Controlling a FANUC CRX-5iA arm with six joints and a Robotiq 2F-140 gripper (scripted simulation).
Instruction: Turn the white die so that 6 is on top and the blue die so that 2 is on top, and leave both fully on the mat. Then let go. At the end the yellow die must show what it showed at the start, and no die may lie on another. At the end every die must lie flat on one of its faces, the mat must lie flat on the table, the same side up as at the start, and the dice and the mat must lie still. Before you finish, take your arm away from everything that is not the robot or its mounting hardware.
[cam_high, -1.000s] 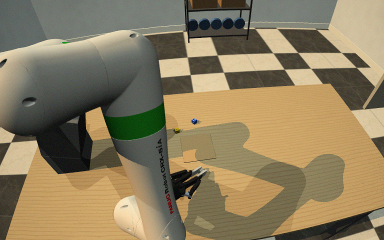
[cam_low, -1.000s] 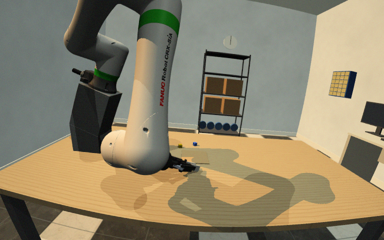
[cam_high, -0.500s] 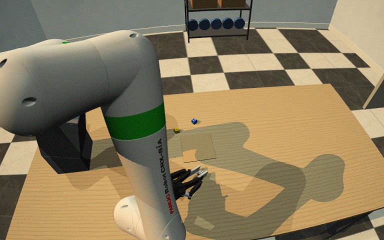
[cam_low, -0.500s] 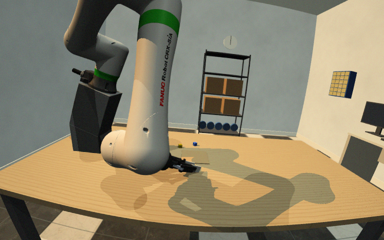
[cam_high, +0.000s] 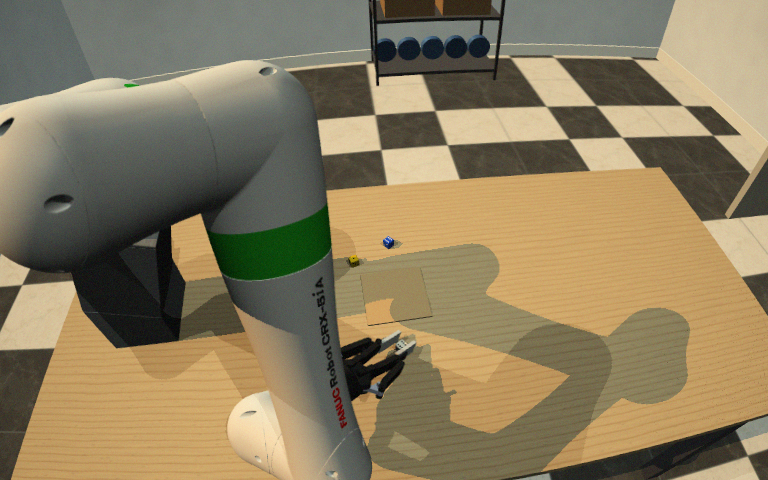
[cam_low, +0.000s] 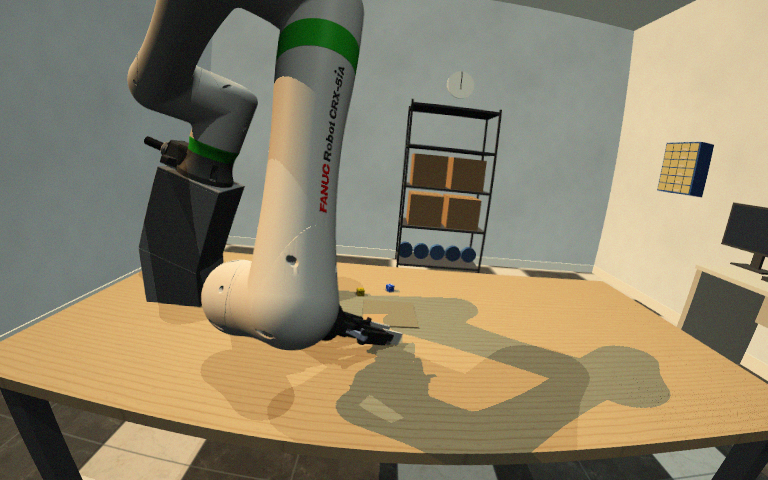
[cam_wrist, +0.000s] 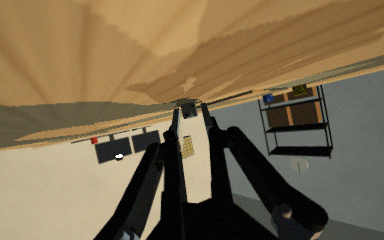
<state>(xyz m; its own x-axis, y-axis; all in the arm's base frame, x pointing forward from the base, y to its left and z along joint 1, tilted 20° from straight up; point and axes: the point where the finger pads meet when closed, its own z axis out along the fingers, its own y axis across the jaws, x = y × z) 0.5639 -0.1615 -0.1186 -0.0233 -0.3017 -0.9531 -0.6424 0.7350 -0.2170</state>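
Now: hand 20 mm above the white die, 10 mm to the right of it and 10 mm short of it. The rest, counted from my hand: blue die 300 mm to the left, 20 mm below, 20 mm ahead; tan mat 150 mm to the left, 30 mm below, 20 mm ahead; yellow die 250 mm to the left, 70 mm behind, 20 mm below.
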